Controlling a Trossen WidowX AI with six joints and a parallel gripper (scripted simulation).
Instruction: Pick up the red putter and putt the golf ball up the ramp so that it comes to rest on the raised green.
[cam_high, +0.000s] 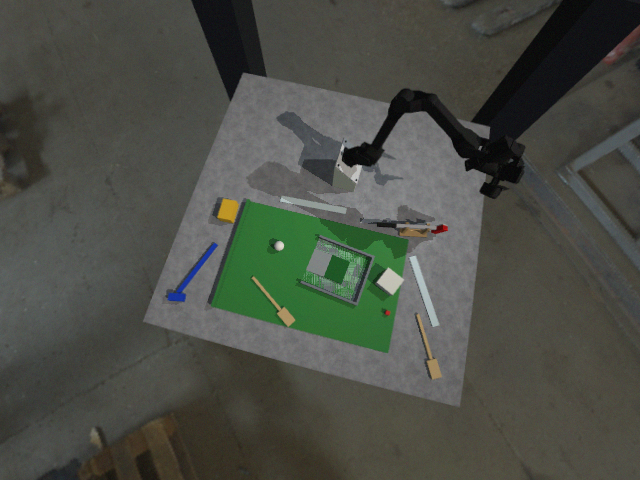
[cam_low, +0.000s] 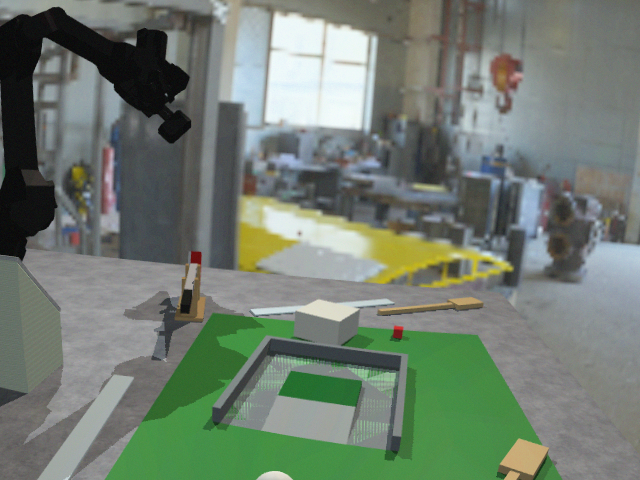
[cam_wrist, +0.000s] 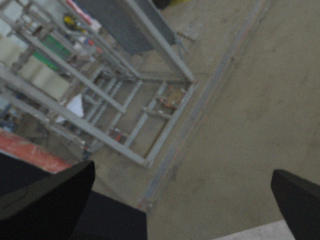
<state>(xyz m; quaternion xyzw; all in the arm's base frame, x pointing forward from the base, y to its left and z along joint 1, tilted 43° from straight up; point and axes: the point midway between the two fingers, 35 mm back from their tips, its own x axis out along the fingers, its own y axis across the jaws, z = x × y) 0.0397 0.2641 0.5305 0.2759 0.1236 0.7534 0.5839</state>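
Now: gripper tip 16 cm short of the red putter, 25 cm to the left of it and 27 cm above it. From my gripper tip the other things lie so: cream cube 41 cm ahead, 31 cm to the right, 31 cm below; then wooden stand 16 cm ahead, 24 cm to the right, 30 cm below; then small red cube 53 cm ahead, 29 cm to the right, 32 cm below.
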